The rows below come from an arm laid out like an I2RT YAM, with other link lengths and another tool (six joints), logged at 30 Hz.
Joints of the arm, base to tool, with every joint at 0 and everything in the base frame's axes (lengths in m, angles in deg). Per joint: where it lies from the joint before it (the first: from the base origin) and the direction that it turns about. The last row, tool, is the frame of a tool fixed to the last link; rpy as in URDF.
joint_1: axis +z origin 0 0 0.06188
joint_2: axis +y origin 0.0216 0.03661 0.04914
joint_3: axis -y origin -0.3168 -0.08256 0
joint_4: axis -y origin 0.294 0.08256 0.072
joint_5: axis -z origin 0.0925 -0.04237 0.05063
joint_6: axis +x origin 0.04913 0 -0.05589
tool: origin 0.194 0.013 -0.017 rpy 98.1 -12.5 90
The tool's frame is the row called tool.
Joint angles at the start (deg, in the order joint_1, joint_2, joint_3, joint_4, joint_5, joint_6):
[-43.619 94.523 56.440 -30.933 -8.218 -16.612]
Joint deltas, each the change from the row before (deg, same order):
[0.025 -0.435 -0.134 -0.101 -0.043 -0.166]
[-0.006 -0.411 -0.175 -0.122 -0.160 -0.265]
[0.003 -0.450 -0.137 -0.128 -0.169 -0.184]
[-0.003 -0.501 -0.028 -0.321 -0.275 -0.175]
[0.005 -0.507 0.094 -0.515 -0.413 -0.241]
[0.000 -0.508 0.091 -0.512 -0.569 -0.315]
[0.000 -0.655 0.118 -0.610 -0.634 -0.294]
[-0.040 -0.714 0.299 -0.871 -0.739 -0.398]
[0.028 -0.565 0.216 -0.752 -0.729 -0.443]
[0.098 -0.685 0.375 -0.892 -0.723 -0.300]
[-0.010 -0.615 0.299 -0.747 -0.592 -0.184]
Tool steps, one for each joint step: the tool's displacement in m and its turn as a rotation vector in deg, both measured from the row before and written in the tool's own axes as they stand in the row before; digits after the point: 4 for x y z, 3 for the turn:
[0.0006 -0.0002 -0.0020 -0.198 0.007 -0.221]
[0.0008 -0.0007 -0.0017 -0.125 0.108 -0.294]
[0.0010 -0.0003 -0.0021 -0.196 0.123 -0.234]
[0.0015 -0.0002 -0.0029 -0.173 0.230 -0.230]
[0.0022 -0.0002 -0.0034 -0.120 0.365 -0.314]
[0.0028 -0.0001 -0.0034 -0.138 0.507 -0.405]
[0.0033 0.0001 -0.0044 -0.222 0.564 -0.406]
[0.0036 0.0004 -0.0056 -0.221 0.643 -0.484]
[0.0039 -0.0002 -0.0042 -0.105 0.658 -0.573]
[0.0047 0.0007 -0.0056 -0.233 0.671 -0.524]
[0.0033 0.0006 -0.0050 -0.235 0.528 -0.290]

